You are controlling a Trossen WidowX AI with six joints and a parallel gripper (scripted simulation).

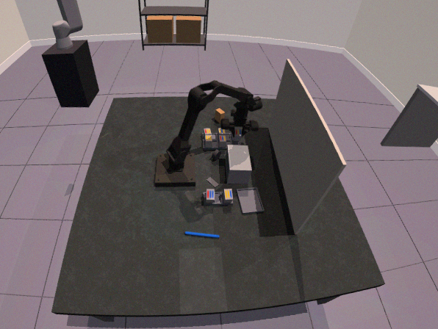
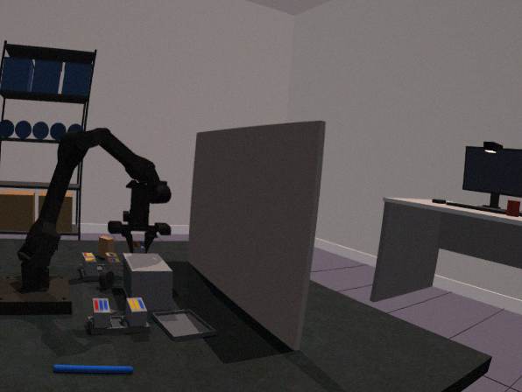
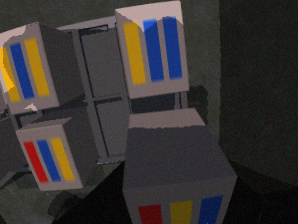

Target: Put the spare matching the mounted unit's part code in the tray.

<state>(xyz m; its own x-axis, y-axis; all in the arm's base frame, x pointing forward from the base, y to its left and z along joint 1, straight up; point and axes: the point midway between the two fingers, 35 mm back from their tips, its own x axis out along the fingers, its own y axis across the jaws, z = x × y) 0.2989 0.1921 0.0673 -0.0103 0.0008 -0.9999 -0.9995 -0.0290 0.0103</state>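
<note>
The grey tray lies 4 cm ahead of my gripper tip, 35 cm to the right of it and 6 cm below it. From my gripper tip the other things lie so: white mounted unit (1 cm behind, 17 cm to the right, 1 cm below); then dark disc (11 cm behind, 10 cm to the right, 4 cm below); then tall panel (22 cm ahead, 17 cm to the right, 16 cm above).
</note>
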